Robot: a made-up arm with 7 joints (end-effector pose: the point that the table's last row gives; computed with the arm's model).
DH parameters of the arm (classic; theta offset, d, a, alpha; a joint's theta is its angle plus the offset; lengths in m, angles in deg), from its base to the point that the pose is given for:
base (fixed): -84.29 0 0.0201 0
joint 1: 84.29 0.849 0.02 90
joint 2: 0 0.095 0.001 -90
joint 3: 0 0.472 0.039 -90
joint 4: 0 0.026 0 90
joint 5: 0 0.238 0.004 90
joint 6: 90 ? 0.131 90
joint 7: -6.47 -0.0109 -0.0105 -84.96
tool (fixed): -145.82 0.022 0 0
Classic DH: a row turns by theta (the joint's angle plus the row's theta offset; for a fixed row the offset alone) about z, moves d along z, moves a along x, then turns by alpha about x.
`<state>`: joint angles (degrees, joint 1 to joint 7).
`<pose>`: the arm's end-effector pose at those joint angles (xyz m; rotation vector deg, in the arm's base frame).
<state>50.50 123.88 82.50 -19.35 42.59 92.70 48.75</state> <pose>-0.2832 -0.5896 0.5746 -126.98 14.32 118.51</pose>
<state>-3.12 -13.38 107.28 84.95 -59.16 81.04 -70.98</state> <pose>0.0282 0.1202 1.5455 -10.46 -31.98 36.95</pose>
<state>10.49 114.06 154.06 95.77 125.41 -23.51 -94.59</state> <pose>-0.1302 -0.0861 0.3024 -151.24 79.40 3.26</pose>
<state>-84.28 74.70 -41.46 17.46 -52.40 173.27 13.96</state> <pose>-0.1749 0.5557 0.9601 -114.71 -93.37 -33.72</pose>
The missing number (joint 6, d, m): 0.112
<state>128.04 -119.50 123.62 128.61 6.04 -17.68 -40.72</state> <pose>-0.3067 0.0315 0.8194 79.20 46.28 -45.35</pose>
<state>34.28 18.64 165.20 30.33 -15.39 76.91 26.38</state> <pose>-0.1955 -0.1735 1.5626 -53.34 112.65 127.20</pose>
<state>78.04 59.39 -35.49 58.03 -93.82 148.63 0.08</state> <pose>-0.0298 -0.5056 1.2800 51.05 -66.40 18.21</pose>
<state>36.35 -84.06 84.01 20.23 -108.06 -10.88 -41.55</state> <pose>0.7417 0.4659 0.9804 -61.93 60.80 -54.95</pose>
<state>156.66 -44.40 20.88 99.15 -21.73 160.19 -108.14</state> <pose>-0.4200 0.2761 1.1242 31.69 -14.35 124.17</pose>
